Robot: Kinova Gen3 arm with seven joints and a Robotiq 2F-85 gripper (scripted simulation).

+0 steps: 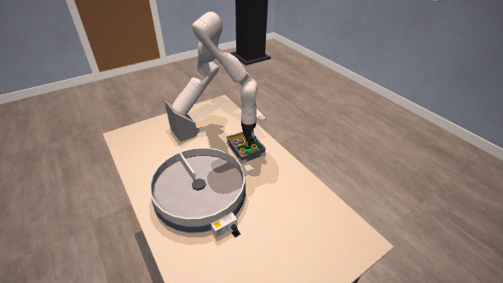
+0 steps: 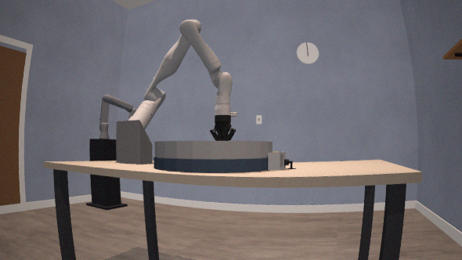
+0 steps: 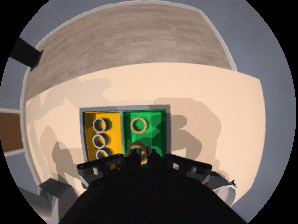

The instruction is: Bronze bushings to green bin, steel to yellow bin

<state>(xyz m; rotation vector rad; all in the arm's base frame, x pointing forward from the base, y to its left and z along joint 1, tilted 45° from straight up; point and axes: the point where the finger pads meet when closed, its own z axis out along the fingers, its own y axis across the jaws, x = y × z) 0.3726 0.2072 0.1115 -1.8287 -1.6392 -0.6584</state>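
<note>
Now: hand 40 mm past the bin, 10 mm to the right of it and 60 mm above it. From my hand the other things lie so: grey turntable: 100 mm ahead, 330 mm to the right, 30 mm below.
</note>
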